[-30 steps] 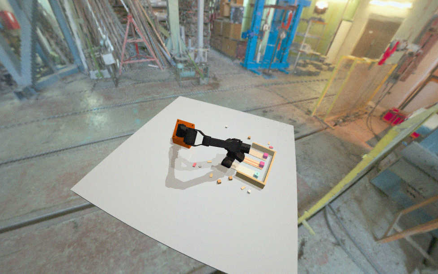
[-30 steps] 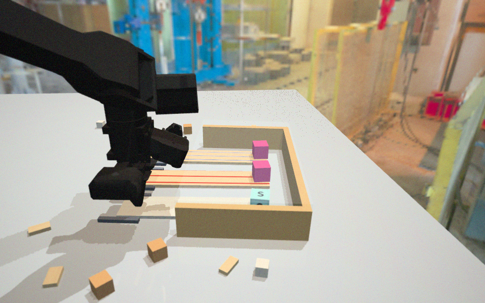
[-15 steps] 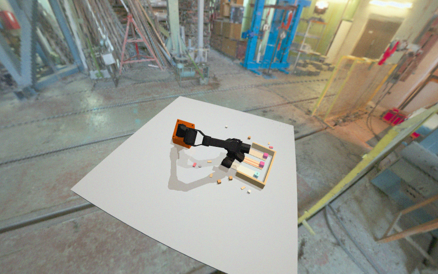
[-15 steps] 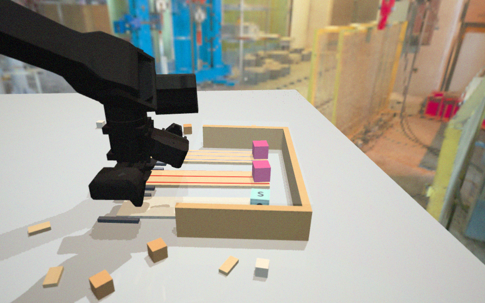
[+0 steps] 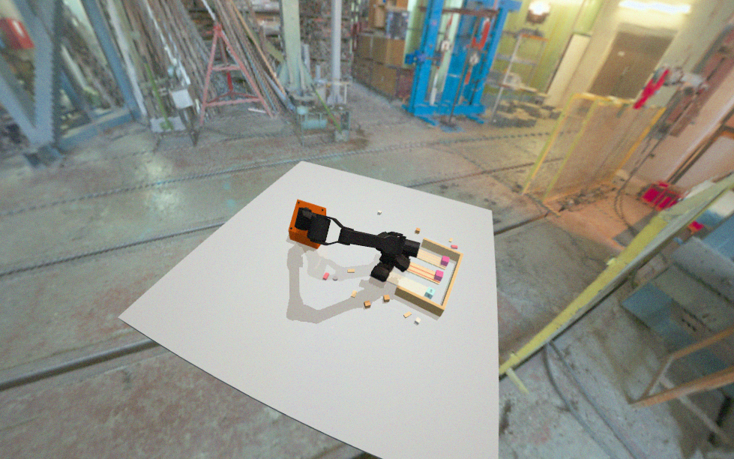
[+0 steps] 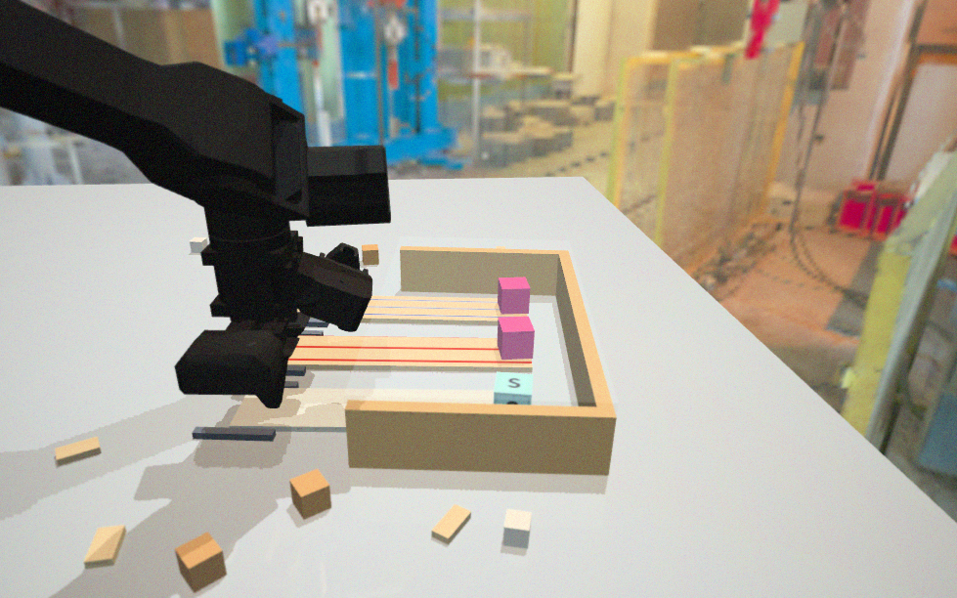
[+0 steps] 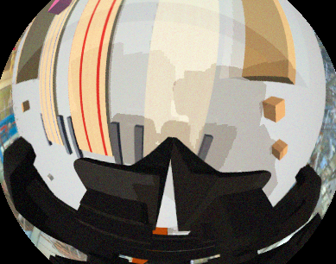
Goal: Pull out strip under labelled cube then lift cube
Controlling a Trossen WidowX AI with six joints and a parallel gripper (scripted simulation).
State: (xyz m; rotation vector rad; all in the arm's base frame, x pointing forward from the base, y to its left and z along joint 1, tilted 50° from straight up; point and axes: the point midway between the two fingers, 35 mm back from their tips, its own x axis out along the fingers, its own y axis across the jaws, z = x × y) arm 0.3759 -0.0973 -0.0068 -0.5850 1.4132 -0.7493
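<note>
The strip is 90 mm ahead of my gripper tip and 10 mm to the right of it. From my gripper tip the other things lie so: grey disc: 180 mm behind, 110 mm to the right.
</note>
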